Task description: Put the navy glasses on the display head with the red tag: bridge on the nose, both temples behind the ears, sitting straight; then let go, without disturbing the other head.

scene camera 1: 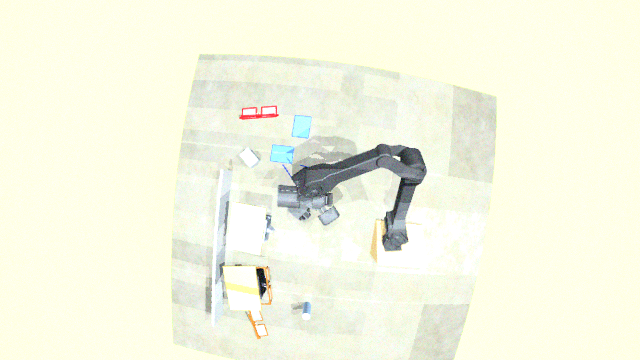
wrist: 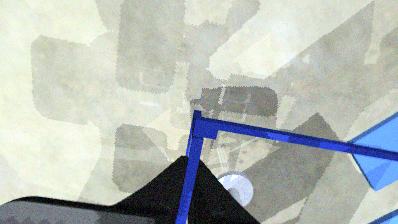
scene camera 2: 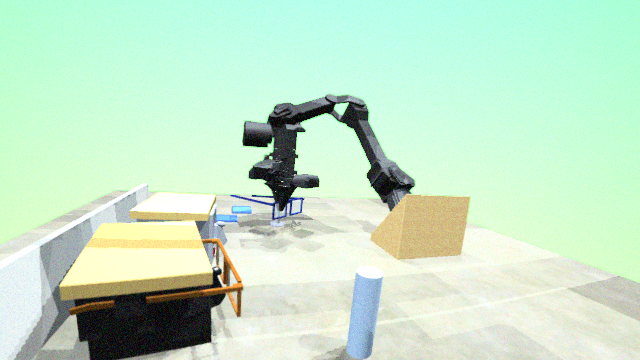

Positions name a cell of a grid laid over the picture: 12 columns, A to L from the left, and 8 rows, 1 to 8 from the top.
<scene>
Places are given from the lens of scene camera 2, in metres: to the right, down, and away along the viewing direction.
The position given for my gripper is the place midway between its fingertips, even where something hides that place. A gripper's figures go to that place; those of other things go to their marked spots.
my gripper (scene camera 2: F5): -0.10, 0.08, 0.72
pale blue cylinder (scene camera 2: G7): 0.05, 0.10, 0.29
</scene>
